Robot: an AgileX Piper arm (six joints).
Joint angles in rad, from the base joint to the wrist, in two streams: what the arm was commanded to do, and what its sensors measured. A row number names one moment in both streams.
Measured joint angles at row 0:
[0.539 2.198 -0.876 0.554 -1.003 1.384]
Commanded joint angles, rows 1 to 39:
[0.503 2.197 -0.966 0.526 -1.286 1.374]
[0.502 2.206 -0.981 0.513 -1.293 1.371]
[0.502 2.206 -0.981 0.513 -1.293 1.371]
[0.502 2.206 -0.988 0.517 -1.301 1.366]
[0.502 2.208 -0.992 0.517 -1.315 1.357]
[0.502 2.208 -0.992 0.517 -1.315 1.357]
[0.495 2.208 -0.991 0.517 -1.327 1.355]
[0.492 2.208 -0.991 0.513 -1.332 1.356]
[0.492 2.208 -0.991 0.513 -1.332 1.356]
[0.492 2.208 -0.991 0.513 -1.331 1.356]
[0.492 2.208 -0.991 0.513 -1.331 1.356]
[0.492 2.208 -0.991 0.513 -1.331 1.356]
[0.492 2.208 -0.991 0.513 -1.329 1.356]
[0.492 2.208 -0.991 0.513 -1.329 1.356]
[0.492 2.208 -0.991 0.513 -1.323 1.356]
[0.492 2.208 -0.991 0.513 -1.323 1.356]
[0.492 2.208 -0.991 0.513 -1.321 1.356]
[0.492 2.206 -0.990 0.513 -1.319 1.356]
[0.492 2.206 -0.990 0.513 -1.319 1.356]
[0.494 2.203 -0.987 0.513 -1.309 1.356]
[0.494 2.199 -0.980 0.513 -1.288 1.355]
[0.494 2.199 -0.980 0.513 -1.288 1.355]
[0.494 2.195 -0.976 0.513 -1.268 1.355]
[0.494 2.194 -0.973 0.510 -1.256 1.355]
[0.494 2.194 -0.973 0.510 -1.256 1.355]
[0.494 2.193 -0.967 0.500 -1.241 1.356]
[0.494 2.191 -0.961 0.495 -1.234 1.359]
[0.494 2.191 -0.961 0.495 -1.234 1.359]
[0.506 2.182 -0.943 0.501 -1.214 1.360]
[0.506 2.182 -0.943 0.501 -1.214 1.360]
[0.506 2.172 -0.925 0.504 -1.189 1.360]
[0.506 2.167 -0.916 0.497 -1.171 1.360]
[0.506 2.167 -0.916 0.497 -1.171 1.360]
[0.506 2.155 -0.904 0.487 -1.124 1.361]
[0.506 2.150 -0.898 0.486 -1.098 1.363]
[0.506 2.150 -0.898 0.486 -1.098 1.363]
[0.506 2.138 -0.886 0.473 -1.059 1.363]
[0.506 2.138 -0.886 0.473 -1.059 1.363]
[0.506 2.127 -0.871 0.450 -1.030 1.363]
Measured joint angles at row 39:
[0.521 2.176 -0.864 0.495 -0.954 1.376]
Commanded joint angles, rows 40 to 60:
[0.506 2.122 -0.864 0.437 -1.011 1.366]
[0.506 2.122 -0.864 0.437 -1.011 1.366]
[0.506 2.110 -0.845 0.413 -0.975 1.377]
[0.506 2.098 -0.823 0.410 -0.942 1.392]
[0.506 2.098 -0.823 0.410 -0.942 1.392]
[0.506 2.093 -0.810 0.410 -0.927 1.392]
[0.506 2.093 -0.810 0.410 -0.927 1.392]
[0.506 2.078 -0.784 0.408 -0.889 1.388]
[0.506 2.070 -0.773 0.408 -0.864 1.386]
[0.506 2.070 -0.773 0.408 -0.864 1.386]
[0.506 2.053 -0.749 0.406 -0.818 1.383]
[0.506 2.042 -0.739 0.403 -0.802 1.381]
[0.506 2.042 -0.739 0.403 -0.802 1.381]
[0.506 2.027 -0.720 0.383 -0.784 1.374]
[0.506 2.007 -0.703 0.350 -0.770 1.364]
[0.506 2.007 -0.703 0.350 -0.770 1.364]
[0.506 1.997 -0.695 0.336 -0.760 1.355]
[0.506 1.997 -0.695 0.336 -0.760 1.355]
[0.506 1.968 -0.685 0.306 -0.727 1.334]
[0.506 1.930 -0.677 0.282 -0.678 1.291]
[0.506 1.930 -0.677 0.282 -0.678 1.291]
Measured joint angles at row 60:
[0.512 1.982 -0.686 0.332 -0.735 1.353]
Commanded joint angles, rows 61 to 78:
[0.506 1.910 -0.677 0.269 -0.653 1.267]
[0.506 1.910 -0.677 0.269 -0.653 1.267]
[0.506 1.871 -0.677 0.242 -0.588 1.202]
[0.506 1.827 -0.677 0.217 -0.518 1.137]
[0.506 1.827 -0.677 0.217 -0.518 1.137]
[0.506 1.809 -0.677 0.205 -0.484 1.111]
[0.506 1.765 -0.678 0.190 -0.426 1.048]
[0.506 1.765 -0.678 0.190 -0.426 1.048]
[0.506 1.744 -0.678 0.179 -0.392 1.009]
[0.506 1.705 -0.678 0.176 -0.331 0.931]
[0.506 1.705 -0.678 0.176 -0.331 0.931]
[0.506 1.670 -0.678 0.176 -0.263 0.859]
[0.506 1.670 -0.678 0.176 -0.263 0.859]
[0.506 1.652 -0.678 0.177 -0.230 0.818]
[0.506 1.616 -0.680 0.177 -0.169 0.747]
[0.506 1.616 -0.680 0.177 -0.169 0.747]
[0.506 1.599 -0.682 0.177 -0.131 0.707]
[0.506 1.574 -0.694 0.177 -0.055 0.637]
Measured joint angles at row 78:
[0.512 1.616 -0.677 0.191 -0.163 0.751]
